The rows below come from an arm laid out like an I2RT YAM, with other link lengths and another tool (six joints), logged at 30 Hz.
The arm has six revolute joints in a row. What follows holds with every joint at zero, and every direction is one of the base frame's. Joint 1 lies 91.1 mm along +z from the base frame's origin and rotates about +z. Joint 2 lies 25.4 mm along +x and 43.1 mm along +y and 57.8 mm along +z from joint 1 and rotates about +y. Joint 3 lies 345.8 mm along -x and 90.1 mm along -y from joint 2 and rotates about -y. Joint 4 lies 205.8 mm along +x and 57.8 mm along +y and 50.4 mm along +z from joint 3 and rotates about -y. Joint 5 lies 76.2 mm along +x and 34.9 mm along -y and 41.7 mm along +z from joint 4 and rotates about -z. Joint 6 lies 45.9 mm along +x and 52.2 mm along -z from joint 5 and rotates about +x. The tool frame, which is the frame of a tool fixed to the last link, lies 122 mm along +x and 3 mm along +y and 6 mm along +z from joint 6; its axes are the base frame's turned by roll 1.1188, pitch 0.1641 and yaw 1.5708 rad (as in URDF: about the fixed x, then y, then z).
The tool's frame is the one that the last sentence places.
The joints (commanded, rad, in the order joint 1, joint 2, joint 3, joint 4, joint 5, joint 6), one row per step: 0.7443, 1.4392, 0.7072, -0.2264, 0.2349, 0.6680; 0.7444, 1.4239, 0.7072, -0.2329, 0.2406, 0.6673; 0.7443, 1.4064, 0.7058, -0.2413, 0.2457, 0.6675; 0.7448, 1.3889, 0.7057, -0.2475, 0.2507, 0.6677; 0.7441, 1.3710, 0.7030, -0.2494, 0.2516, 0.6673; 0.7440, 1.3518, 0.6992, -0.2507, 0.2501, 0.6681; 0.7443, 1.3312, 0.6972, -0.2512, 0.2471, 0.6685; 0.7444, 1.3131, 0.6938, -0.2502, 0.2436, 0.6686; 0.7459, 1.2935, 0.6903, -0.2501, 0.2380, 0.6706; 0.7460, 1.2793, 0.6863, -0.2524, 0.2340, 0.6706; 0.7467, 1.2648, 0.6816, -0.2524, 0.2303, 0.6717; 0.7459, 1.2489, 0.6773, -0.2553, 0.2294, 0.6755; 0.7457, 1.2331, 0.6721, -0.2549, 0.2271, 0.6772; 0.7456, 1.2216, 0.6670, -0.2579, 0.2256, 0.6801; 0.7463, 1.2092, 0.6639, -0.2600, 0.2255, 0.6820; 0.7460, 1.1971, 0.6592, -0.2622, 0.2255, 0.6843
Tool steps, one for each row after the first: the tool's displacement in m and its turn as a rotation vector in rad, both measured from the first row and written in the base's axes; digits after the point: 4 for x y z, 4 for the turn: -0.0010, -0.0021, 0.0035, 0.0021, -0.0098, -0.0026; -0.0026, -0.0048, 0.0068, 0.0044, -0.0182, -0.0059; -0.0038, -0.0068, 0.0108, 0.0092, -0.0291, -0.0085; -0.0052, -0.0086, 0.0145, 0.0175, -0.0394, -0.0095; -0.0072, -0.0101, 0.0181, 0.0284, -0.0488, -0.0095; -0.0089, -0.0109, 0.0226, 0.0427, -0.0603, -0.0078; -0.0107, -0.0118, 0.0262, 0.0555, -0.0699, -0.0057; -0.0132, -0.0122, 0.0299, 0.0710, -0.0783, -0.0023; -0.0154, -0.0133, 0.0316, 0.0787, -0.0820, 0.0003; -0.0175, -0.0142, 0.0335, 0.0882, -0.0869, 0.0025; -0.0196, -0.0163, 0.0355, 0.0969, -0.0919, -0.0006; -0.0216, -0.0177, 0.0376, 0.1066, -0.0984, -0.0006; -0.0237, -0.0194, 0.0380, 0.1116, -0.0993, -0.0019; -0.0254, -0.0207, 0.0396, 0.1177, -0.1040, -0.0026; -0.0272, -0.0225, 0.0404, 0.1226, -0.1073, -0.0045
